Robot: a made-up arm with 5 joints. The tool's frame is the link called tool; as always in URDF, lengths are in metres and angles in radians. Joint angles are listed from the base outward.
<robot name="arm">
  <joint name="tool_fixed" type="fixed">
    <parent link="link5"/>
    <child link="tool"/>
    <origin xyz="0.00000 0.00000 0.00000" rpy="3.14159 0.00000 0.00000"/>
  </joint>
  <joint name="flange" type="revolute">
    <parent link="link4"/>
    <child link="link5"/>
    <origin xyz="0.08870 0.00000 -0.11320" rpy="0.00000 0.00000 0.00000"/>
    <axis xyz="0 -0.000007 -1"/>
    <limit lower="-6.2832" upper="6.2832"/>
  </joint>
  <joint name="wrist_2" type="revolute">
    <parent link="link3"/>
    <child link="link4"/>
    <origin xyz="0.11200 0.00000 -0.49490" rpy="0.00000 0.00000 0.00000"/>
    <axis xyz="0 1 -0.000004"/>
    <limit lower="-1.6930" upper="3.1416"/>
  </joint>
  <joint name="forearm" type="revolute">
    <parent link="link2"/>
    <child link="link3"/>
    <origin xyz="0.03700 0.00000 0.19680" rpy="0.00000 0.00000 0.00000"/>
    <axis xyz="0 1 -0.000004"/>
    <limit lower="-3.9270" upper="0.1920"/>
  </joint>
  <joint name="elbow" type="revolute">
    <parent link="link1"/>
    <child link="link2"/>
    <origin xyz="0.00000 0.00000 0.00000" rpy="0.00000 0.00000 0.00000"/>
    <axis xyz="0 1 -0.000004"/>
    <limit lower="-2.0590" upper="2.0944"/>
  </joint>
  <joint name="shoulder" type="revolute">
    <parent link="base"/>
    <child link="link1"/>
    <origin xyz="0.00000 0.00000 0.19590" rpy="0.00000 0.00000 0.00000"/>
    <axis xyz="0 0 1"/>
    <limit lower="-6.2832" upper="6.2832"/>
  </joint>
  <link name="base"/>
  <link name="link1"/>
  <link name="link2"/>
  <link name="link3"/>
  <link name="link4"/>
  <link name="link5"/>
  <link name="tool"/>
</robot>
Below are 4 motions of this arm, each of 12 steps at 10 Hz.
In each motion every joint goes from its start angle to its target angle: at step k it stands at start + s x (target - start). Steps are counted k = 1, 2, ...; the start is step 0. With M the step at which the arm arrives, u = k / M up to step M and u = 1 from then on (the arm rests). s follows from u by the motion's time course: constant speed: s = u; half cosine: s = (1 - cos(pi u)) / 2; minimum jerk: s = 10 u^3 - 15 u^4 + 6 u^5.
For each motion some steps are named. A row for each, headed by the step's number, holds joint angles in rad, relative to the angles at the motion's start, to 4 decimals.
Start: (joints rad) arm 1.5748 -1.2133 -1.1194 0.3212 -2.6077
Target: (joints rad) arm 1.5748 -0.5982 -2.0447 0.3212 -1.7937
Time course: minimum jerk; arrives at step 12
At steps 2, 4, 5, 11, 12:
2: 0.0000 0.0218 -0.0328 0.0000 0.0289
4: 0.0000 0.1291 -0.1942 0.0000 0.1708
5: 0.0000 0.2132 -0.3207 0.0000 0.2821
11: 0.0000 0.6120 -0.9206 0.0000 0.8099
12: 0.0000 0.6151 -0.9253 0.0000 0.8140

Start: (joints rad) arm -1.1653 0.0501 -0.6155 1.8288 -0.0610
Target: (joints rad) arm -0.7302 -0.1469 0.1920 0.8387 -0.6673
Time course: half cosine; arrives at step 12
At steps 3, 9, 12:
3: 0.0637 -0.0288 0.1183 -0.1450 -0.0888
9: 0.3714 -0.1682 0.6892 -0.8451 -0.5175
12: 0.4351 -0.1970 0.8075 -0.9901 -0.6063

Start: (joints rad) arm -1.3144 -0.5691 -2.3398 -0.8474 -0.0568
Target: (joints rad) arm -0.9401 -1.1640 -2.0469 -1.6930 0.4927
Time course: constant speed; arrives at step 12
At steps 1, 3, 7, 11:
1: 0.0312 -0.0496 0.0244 -0.0705 0.0458
3: 0.0936 -0.1487 0.0732 -0.2114 0.1374
7: 0.2183 -0.3470 0.1709 -0.4933 0.3205
11: 0.3431 -0.5453 0.2685 -0.7751 0.5037

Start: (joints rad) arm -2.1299 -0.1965 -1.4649 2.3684 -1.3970
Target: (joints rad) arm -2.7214 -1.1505 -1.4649 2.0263 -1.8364
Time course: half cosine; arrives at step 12
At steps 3, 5, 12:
3: -0.0866 -0.1397 0.0000 -0.0501 -0.0643
5: -0.2192 -0.3535 0.0000 -0.1268 -0.1628
12: -0.5915 -0.9540 0.0000 -0.3421 -0.4394

